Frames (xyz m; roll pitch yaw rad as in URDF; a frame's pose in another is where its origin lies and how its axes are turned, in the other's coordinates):
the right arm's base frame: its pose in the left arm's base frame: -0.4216 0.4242 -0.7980 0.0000 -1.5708 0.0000
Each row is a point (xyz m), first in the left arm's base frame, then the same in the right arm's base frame.
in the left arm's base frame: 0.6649 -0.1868 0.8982
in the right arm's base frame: 1.6962 -0.6110 -1.0865
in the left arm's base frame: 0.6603 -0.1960 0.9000
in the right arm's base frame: 1.6980 -0.6202 -1.0819
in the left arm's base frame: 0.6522 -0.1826 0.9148
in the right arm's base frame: 1.7128 -0.6068 -1.0738
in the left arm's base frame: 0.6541 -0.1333 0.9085
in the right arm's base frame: 1.7065 -0.5575 -1.0757
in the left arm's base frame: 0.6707 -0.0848 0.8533
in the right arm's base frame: 1.6513 -0.5090 -1.0923
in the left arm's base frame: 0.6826 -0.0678 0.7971
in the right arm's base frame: 1.5951 -0.4920 -1.1042
